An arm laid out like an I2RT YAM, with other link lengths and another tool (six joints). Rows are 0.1 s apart.
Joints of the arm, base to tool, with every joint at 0 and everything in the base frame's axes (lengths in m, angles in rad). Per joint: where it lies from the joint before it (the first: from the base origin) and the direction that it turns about. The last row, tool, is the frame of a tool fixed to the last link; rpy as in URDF.
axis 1: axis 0 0 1 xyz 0 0 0.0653
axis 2: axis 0 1 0 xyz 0.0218 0.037 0.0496
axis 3: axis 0 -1 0 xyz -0.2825 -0.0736 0
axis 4: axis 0 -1 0 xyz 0.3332 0.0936 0.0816
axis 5: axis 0 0 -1 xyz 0.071 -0.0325 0.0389
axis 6: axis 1 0 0 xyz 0.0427 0 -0.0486
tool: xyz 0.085 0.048 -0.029 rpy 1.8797 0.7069 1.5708
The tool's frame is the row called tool.
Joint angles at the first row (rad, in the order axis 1, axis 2, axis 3, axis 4, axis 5, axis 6):
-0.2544, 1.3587, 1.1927, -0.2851, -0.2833, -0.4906
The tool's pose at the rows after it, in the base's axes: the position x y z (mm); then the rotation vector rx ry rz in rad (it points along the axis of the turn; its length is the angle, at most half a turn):
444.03, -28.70, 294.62, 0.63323, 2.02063, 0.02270
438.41, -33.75, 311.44, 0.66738, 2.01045, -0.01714
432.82, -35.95, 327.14, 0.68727, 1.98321, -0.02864
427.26, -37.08, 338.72, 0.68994, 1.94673, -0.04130
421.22, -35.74, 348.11, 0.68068, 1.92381, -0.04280
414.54, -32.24, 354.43, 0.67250, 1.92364, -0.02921
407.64, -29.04, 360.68, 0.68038, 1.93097, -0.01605
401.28, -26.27, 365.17, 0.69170, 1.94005, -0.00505
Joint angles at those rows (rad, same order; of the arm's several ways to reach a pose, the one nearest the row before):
-0.2562, 1.3215, 1.1948, -0.3156, -0.2668, -0.5136
-0.2603, 1.3075, 1.2363, -0.3718, -0.2268, -0.5102
-0.2650, 1.2847, 1.2560, -0.3925, -0.2096, -0.5003
-0.2669, 1.2548, 1.2540, -0.3871, -0.1950, -0.5002
-0.2669, 1.2284, 1.2523, -0.3881, -0.1940, -0.5039
-0.2669, 1.2091, 1.2552, -0.4066, -0.2068, -0.5023
-0.2669, 1.1944, 1.2658, -0.4381, -0.2132, -0.4913
-0.2669, 1.1817, 1.2740, -0.4679, -0.2169, -0.4795

